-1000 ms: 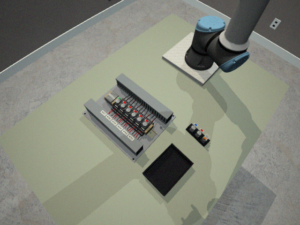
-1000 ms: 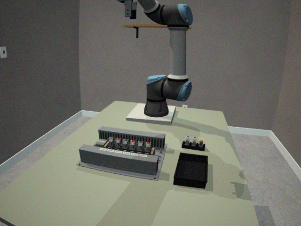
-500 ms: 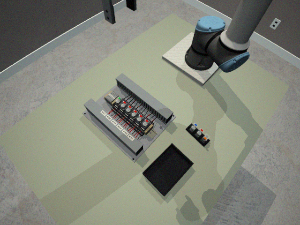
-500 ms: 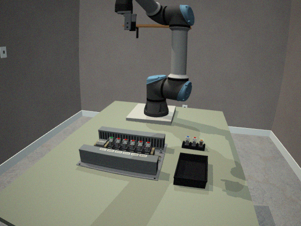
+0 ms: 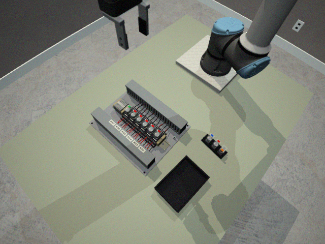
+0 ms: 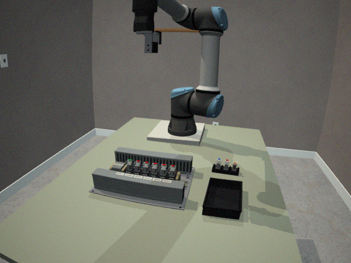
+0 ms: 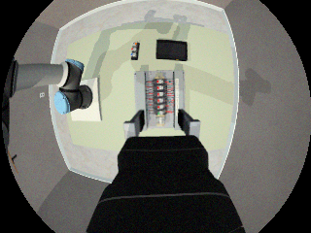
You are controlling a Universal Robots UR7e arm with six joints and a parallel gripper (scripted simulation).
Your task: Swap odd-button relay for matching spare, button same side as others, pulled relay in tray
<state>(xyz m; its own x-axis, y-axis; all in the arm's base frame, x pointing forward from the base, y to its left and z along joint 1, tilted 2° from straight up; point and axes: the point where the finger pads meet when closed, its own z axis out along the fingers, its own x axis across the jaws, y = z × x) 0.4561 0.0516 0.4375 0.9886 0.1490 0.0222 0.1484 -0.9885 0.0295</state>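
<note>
Right now the green-button relay is 400 mm below my hand, 80 mm to the right of it and 10 mm ahead of it. Also, from my hand: black tray: 430 mm below, 260 mm to the left, 30 mm ahead; blue-button relay: 420 mm below, 210 mm to the left, 160 mm behind; black spare holder: 440 mm below, 240 mm to the left, 160 mm behind.
</note>
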